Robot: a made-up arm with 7 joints.
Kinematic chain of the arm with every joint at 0, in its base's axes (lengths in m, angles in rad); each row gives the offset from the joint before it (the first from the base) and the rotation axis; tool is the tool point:
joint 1: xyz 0 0.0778 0 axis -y
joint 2: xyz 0 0.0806 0 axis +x
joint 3: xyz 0 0 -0.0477 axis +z
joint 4: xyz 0 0 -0.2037 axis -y
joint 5: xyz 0 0 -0.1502 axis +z
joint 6: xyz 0 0 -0.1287 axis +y
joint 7: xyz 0 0 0 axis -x
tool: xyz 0 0 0
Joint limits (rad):
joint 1: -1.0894..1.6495
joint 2: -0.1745..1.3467
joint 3: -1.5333..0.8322
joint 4: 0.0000..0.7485
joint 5: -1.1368..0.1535
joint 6: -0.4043..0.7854
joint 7: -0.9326..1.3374
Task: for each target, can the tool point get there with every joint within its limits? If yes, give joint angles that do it. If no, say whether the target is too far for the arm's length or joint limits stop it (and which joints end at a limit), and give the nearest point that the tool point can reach.
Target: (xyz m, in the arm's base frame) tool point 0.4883 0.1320 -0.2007
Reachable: yes | joints 1.0955 -0.0516 0.0176 0.1619 -0.4108 0.6494 -0.5474
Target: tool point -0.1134 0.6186 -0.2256
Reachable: yes | joints -0.7805 1.1046 -0.0972 0.2853 -0.9122 0.0807 -0.0295
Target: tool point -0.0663 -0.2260 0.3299
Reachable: no: joint limits stop it (at a limit: joint 1, joint 2, joint 4) | nearest point 0.4128 -0.0620 0.1572 | short by 0.535 m
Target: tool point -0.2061 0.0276 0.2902
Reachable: no: joint limits stop it (at a limit: joint 1, joint 2, joint 3, joint 4) | nearest point -0.3653 -0.1075 -0.1989 | short by 0.532 m
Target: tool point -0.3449 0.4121 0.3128
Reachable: no: joint limits stop it (at a limit: joint 1, joint 2, joint 4) | nearest point -0.0448 0.6338 0.1255 | short by 0.417 m
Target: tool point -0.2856 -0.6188 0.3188
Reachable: no: too far | nearest point -0.3653 -0.1075 -0.1989 | short by 0.732 m
